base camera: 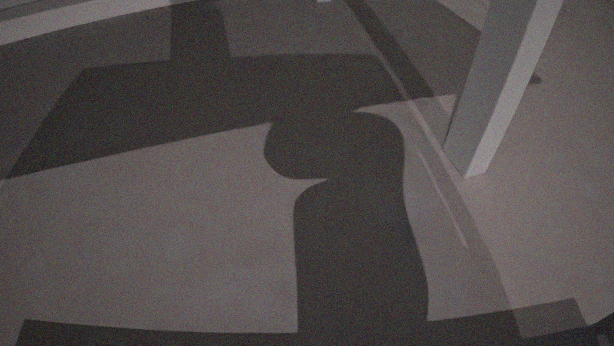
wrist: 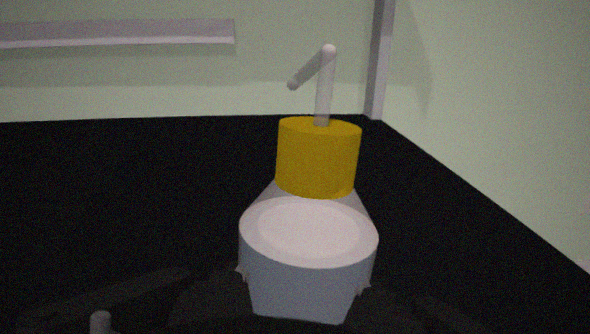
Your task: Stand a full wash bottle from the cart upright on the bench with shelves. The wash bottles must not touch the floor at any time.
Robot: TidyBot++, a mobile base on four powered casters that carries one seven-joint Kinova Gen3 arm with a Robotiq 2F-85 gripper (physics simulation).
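Frame: origin at the arm's base, x ahead, y left, z up, level; metres.
Seen in the pictures: gripper, fingertip midpoint: (wrist: 302, 277).
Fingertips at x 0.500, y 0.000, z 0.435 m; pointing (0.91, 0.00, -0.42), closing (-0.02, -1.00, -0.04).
Pixels of each thing's middle, then the offset from my fingertips to it. "spot": a spot on its surface instead. Level surfaces: height alone.
- wash bottle, body centre: (wrist: 300, 238) dx -0.001, dy +0.002, dz +0.025 m
- yellow cap, body centre: (wrist: 317, 154) dx -0.007, dy -0.003, dz +0.071 m
- black bench top, surface height: dz -0.070 m
- pale leg, surface spot: (base camera: 492, 100) spot: dx -0.095, dy -0.237, dz -0.707 m
- shadowed floor, surface height: dz -0.832 m
A wash bottle (wrist: 307, 290) with a yellow cap (wrist: 317, 157) and a bent clear spout shows upright in the middle of the wrist view. Its body is blue-grey below a pale top. My gripper (wrist: 302, 277) is shut on this wash bottle, with the dark fingers on both sides of its body. The bottle's base is hidden, so I cannot tell whether it touches the black bench top (wrist: 125, 190) seen behind and around it. The base camera does not show the bottle or the gripper.
A shelf (wrist: 120, 34) shows at the upper left and an upright post (wrist: 380, 65) at the bench's back right corner. A small grey rod (wrist: 100, 322) stands at the lower left. In the base camera view a pale leg (base camera: 492, 100) stands on the shadowed floor (base camera: 150, 240).
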